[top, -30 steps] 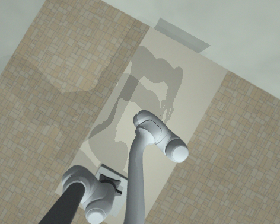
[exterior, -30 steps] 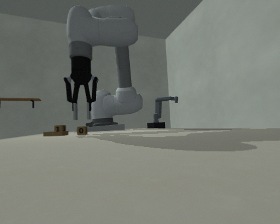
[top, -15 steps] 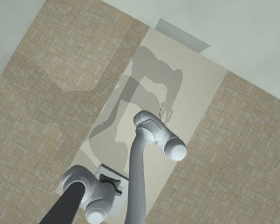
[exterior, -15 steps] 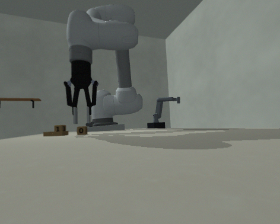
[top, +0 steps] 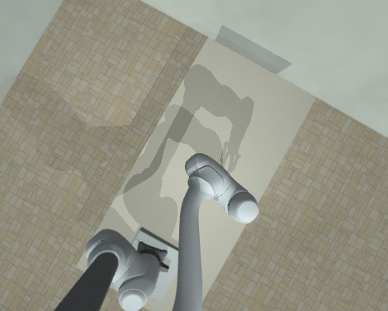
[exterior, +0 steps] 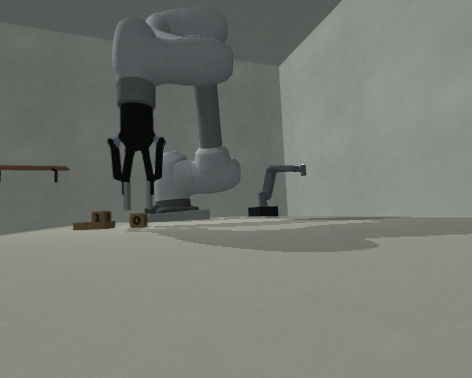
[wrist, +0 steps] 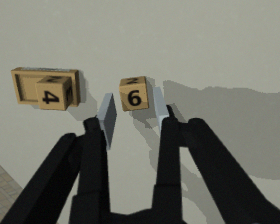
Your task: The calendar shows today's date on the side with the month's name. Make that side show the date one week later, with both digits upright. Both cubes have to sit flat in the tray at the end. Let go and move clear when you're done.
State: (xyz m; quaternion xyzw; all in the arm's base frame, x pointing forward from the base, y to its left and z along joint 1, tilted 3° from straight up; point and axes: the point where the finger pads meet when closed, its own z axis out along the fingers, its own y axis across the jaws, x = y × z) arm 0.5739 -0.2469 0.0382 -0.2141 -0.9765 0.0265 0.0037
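Now: hand 60 mm above the wooden cube. Round my hand: tray (60 mm behind, 90 mm to the right, 60 mm below).
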